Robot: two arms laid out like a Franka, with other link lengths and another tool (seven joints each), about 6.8 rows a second.
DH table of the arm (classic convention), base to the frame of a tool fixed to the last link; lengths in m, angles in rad. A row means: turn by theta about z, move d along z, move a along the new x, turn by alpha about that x. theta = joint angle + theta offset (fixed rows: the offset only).
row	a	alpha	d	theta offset
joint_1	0	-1.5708	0.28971	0
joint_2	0	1.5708	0	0
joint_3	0.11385	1.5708	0.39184	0
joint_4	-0.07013	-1.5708	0	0
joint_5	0	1.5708	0.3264	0
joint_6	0.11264	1.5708	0	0
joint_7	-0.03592	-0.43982	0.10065	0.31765
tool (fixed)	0	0	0.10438	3.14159
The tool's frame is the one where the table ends.
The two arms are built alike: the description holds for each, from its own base.
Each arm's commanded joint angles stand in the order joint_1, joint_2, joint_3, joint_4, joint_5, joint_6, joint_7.
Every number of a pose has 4 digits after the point.
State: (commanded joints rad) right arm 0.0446 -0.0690 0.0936 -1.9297 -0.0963 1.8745 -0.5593; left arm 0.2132 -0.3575 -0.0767 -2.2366 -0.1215 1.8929 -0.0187
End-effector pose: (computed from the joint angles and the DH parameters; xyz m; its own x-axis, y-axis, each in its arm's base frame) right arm 0.5163 0.0054 0.4743 -0.9181 -0.3961 0.0119 -0.3457 0.7858 -0.5128; left arm 0.3757 -0.0036 0.4732 -0.9923 0.1182 -0.0373 0.1210 0.8588 -0.4977
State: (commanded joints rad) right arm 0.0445 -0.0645 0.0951 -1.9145 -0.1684 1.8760 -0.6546; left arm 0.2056 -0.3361 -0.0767 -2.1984 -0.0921 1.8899 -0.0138
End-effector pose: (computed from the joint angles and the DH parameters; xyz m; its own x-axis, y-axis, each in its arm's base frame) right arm 0.5289 -0.0049 0.4841 -0.8662 -0.4985 0.0351 -0.4274 0.7027 -0.5688; left arm 0.3861 -0.0002 0.4792 -0.9890 0.1415 -0.0437 0.1453 0.8695 -0.4720
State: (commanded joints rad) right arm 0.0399 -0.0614 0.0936 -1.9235 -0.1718 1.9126 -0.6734; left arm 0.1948 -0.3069 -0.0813 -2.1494 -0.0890 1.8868 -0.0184
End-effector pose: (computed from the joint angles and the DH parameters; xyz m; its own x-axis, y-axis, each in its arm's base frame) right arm 0.5356 -0.0071 0.4825 -0.8569 -0.5153 0.0167 -0.4291 0.6949 -0.5771; left arm 0.4016 -0.0043 0.4874 -0.9862 0.1544 -0.0589 0.1640 0.8694 -0.4660
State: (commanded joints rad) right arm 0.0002 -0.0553 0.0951 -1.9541 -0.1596 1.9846 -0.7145; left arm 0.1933 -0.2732 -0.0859 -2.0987 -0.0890 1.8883 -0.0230
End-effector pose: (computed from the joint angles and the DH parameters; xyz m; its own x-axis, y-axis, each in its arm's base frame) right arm 0.5448 -0.0238 0.4726 -0.8517 -0.5239 -0.0139 -0.4210 0.6997 -0.5771; left arm 0.4191 -0.0052 0.4946 -0.9846 0.1569 -0.0769 0.1746 0.8693 -0.4625
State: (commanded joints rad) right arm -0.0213 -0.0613 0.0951 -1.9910 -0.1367 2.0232 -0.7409; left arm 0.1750 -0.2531 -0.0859 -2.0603 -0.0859 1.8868 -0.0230
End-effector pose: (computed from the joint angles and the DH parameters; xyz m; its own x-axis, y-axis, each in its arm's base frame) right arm 0.5427 -0.0320 0.4622 -0.8505 -0.5254 -0.0263 -0.4215 0.7106 -0.5633; left arm 0.4303 -0.0113 0.5019 -0.9799 0.1768 -0.0927 0.1996 0.8669 -0.4568
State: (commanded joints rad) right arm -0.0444 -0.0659 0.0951 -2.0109 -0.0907 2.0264 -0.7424; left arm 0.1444 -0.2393 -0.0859 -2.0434 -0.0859 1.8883 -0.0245
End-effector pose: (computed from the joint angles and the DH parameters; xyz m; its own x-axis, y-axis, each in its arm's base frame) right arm 0.5357 -0.0390 0.4531 -0.8702 -0.4915 -0.0348 -0.4020 0.7489 -0.5268; left arm 0.4363 -0.0240 0.5032 -0.9738 0.2054 -0.0974 0.2271 0.8602 -0.4566
